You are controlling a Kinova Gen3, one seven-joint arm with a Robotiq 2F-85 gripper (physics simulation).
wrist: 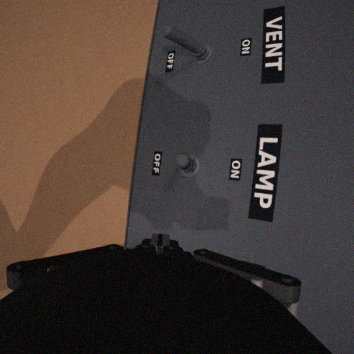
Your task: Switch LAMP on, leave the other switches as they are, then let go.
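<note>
The LAMP switch (187,164) stands on the panel between its OFF label (157,163) and its ON label (235,169). Its lever is seen nearly end-on, with the tip a little to the OFF side of its base. The LAMP name plate (265,173) is to the right. My gripper (159,245) is shut and empty. Its fingertips show below the LAMP lever in the wrist view, slightly to the left, and appear apart from it. How high the fingertips are above the panel is hard to tell.
The VENT switch (186,43) is at the top, its lever leaning to the OFF side. The blue-grey panel (315,150) has its edge left of the switches, with the tan table top (60,50) beyond it. The arm's shadow falls across both.
</note>
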